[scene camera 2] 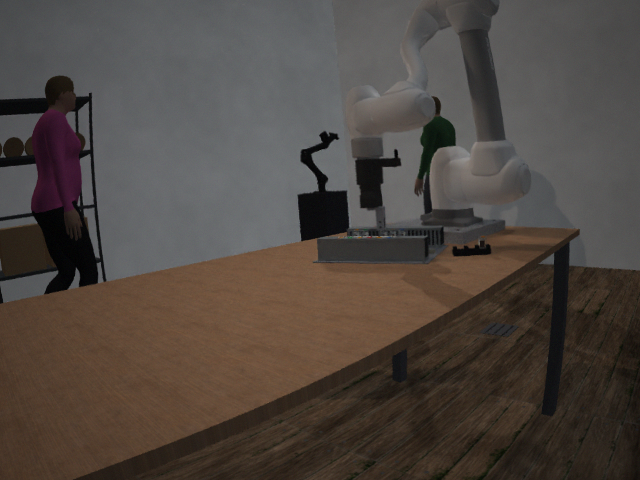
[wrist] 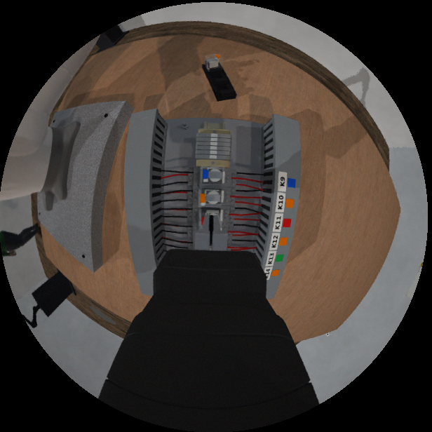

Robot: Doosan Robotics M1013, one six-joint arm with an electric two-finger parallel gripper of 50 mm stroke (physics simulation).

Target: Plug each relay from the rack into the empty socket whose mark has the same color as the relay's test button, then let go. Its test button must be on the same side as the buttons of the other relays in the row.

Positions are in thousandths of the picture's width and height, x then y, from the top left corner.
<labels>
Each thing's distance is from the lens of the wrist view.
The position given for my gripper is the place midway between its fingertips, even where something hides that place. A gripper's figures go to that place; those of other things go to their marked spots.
my gripper (wrist: 487, 517): 0.17 m
panel (wrist: 418, 346): 0.24 m
</labels>
